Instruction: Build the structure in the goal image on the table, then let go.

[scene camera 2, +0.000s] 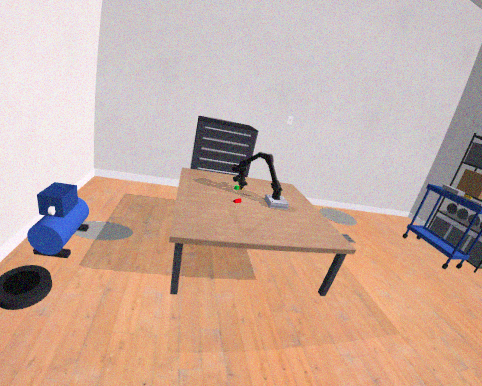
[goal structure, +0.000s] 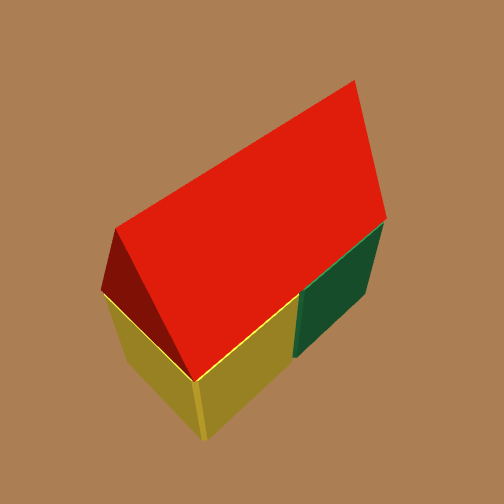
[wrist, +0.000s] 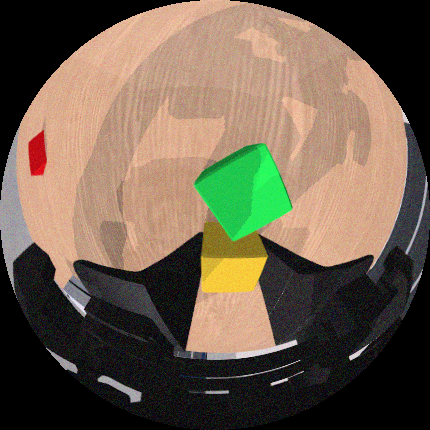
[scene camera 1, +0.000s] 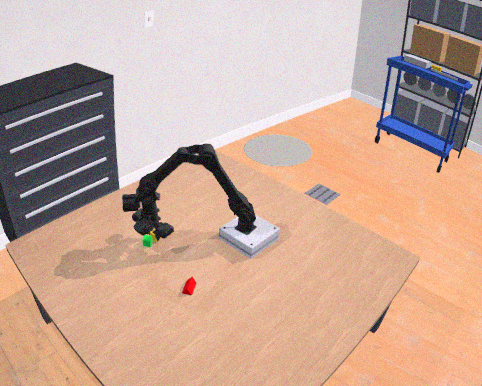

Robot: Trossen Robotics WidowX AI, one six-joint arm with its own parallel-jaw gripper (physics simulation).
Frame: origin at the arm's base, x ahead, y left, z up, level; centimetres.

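Seen in the pictures: gripper, fingertip midpoint: (scene camera 2: pixel 240 189) (wrist: pixel 227 238) (scene camera 1: pixel 155 238); arm's base at its link origin: (scene camera 2: pixel 275 198) (scene camera 1: pixel 245 227).
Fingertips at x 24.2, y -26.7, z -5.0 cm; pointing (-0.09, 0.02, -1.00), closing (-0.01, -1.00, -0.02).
Note:
Pixels of each thing's top centre, then the offset from my fingertips to it. Level surfaces: height alone.
- yellow block at its top centre: (wrist: pixel 231 278) (scene camera 1: pixel 155 232) dx -0.4, dy +0.0, dz +3.3 cm
- green cube at its top centre: (wrist: pixel 248 196) (scene camera 1: pixel 147 237) (scene camera 2: pixel 237 185) dx +4.0, dy -0.4, dz +2.7 cm
- wooden table at its surface level: dz -0.6 cm
My gripper (scene camera 1: pixel 154 235) (wrist: pixel 227 238) is shut on a yellow block (scene camera 1: pixel 154 235) (wrist: pixel 233 272), low over the table; whether the block touches the table I cannot tell. A green cube (scene camera 1: pixel 147 241) (scene camera 2: pixel 237 188) (wrist: pixel 245 192) stands on the table right beside the yellow block and partly covers it in the wrist view; whether the two touch is unclear. A red block with a pointed, roof-like shape (scene camera 1: pixel 189 286) (scene camera 2: pixel 237 201) (wrist: pixel 37 154) lies on the table apart from them, nearer the front in the first scene view and at the far left in the wrist view.
The wooden table (scene camera 1: pixel 280 310) (scene camera 2: pixel 225 225) carries the arm's pale base plate (scene camera 1: pixel 250 240) (scene camera 2: pixel 277 202), to the right of the blocks in both scene views. A dark drawer cabinet (scene camera 1: pixel 60 145) (scene camera 2: pixel 225 145) stands behind the table. A blue cart (scene camera 1: pixel 415 136) stands on the floor at the right.

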